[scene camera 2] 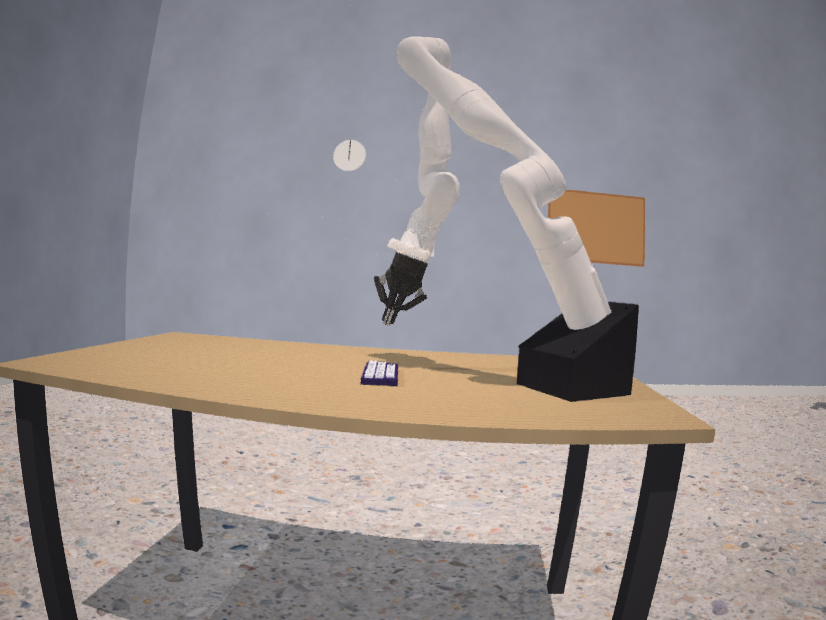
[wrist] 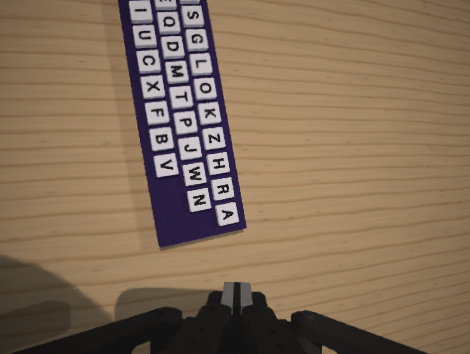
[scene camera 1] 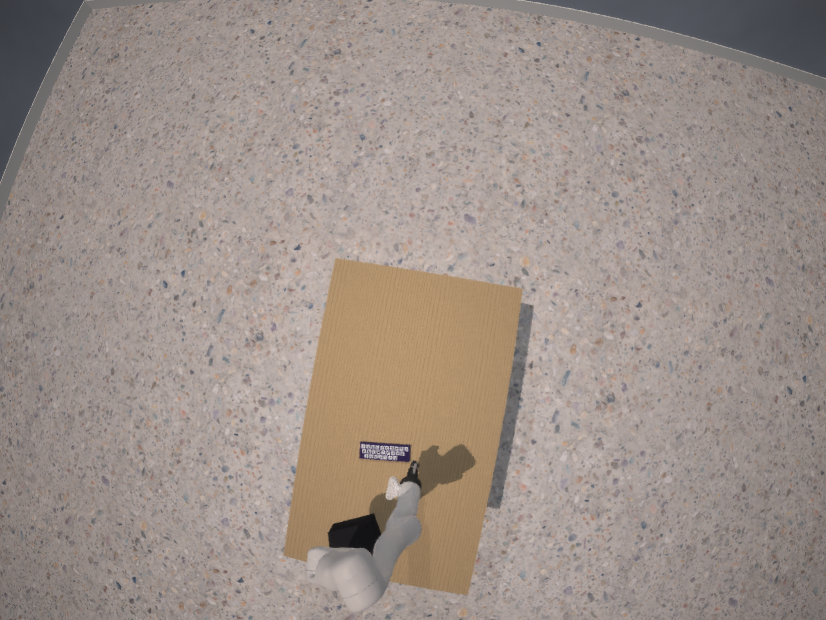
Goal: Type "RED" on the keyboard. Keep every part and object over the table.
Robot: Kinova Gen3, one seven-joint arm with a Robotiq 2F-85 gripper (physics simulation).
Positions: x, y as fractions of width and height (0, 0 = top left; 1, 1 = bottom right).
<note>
In view: my gripper (scene camera 2: 0.47, 0.52) and a keyboard (scene camera 1: 0.46, 0.73).
The keyboard also shows in scene camera 2 (scene camera 2: 0.47, 0.61) and in the wrist view (wrist: 0.39, 0.34). My gripper is seen too in the wrist view (wrist: 0.50, 0.85).
</note>
